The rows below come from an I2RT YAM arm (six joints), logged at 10 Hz.
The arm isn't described. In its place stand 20 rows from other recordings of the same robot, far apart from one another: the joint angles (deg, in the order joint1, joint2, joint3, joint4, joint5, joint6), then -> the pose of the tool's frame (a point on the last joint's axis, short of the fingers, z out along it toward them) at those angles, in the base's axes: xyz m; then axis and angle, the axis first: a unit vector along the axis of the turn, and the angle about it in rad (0 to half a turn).
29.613, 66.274, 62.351, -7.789, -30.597, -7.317 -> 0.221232 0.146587 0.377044 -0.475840 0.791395 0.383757 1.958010
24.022, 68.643, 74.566, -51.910, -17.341, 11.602 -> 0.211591 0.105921 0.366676 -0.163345 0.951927 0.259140 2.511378
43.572, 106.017, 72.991, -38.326, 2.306, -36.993 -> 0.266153 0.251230 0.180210 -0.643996 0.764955 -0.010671 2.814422
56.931, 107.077, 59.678, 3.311, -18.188, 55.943 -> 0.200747 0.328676 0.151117 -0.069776 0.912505 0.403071 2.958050
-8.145, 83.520, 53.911, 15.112, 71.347, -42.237 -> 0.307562 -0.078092 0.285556 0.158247 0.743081 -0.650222 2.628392
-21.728, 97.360, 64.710, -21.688, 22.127, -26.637 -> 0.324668 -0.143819 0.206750 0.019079 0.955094 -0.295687 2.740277
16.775, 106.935, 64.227, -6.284, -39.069, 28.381 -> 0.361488 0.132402 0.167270 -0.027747 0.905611 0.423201 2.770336
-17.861, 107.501, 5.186, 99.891, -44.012, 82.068 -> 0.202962 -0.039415 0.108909 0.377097 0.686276 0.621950 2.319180
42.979, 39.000, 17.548, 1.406, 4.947, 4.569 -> 0.124737 0.112038 0.208362 -0.291822 0.927010 0.235570 2.004589
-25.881, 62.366, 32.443, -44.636, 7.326, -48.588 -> 0.150001 -0.077820 0.171811 -0.186702 0.973531 -0.131834 3.004621
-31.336, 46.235, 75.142, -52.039, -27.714, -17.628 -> 0.111014 -0.048210 0.433660 -0.041761 0.997954 -0.048409 1.929380
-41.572, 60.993, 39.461, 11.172, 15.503, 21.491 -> 0.179552 -0.171976 0.290802 0.593311 0.759228 -0.267498 1.837668
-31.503, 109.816, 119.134, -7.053, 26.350, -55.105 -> 0.373172 -0.247240 0.464931 0.024965 0.758230 -0.651509 2.313088
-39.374, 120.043, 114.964, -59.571, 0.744, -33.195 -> 0.346364 -0.284841 0.281064 0.054832 0.989049 -0.137024 2.793599
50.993, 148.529, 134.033, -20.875, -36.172, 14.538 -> 0.349463 0.464826 0.188619 -0.409291 0.776249 0.479498 2.703048
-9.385, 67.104, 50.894, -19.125, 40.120, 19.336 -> 0.244761 -0.063705 0.287380 0.404006 0.864485 -0.299075 2.194375
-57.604, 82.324, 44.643, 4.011, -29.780, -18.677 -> 0.177060 -0.246043 0.214705 0.195583 0.973383 -0.119465 2.097444
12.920, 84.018, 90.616, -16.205, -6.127, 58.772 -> 0.327454 0.079016 0.445560 0.306100 0.825868 0.473545 2.097827
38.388, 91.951, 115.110, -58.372, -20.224, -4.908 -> 0.241926 0.207367 0.466936 -0.431492 0.849481 0.303640 2.342811
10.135, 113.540, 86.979, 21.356, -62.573, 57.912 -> 0.448673 0.112304 0.291446 -0.066954 0.745060 0.663629 2.609354
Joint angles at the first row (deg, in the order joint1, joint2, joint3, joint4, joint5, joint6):
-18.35, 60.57, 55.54, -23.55, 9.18, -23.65
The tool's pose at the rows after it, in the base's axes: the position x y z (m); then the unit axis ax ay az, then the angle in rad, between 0 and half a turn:
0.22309 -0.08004 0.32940 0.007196 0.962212 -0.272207 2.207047
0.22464 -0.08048 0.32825 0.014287 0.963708 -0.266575 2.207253
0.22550 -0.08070 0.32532 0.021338 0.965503 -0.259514 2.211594
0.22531 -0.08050 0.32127 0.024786 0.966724 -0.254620 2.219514
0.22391 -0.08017 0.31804 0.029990 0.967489 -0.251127 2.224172
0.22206 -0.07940 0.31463 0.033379 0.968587 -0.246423 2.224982
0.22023 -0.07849 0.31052 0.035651 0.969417 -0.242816 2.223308
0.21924 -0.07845 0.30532 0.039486 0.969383 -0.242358 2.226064
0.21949 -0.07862 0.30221 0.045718 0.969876 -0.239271 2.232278
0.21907 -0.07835 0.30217 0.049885 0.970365 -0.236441 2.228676
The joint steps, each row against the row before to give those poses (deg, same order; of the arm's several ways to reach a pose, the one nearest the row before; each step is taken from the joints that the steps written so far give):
-0.02, 0.41, 0.27, -0.11, -0.04, 0.73
0.00, 0.41, 0.06, 0.03, -0.09, 0.93
0.00, 0.27, -0.31, -0.02, -0.13, 0.97
0.02, 0.00, -0.68, 0.01, -0.05, 0.52
-0.02, -0.30, -0.73, 0.00, 0.05, 0.61
0.01, -0.49, -0.91, 0.15, -0.21, 0.55
0.04, -0.55, -1.17, 0.53, -0.18, 0.42
-0.04, -0.29, -1.25, 0.79, 0.17, 0.33
0.00, 0.15, -0.46, 0.11, 0.18, 0.69
0.02, -0.13, -0.09, 0.00, -0.09, 0.55

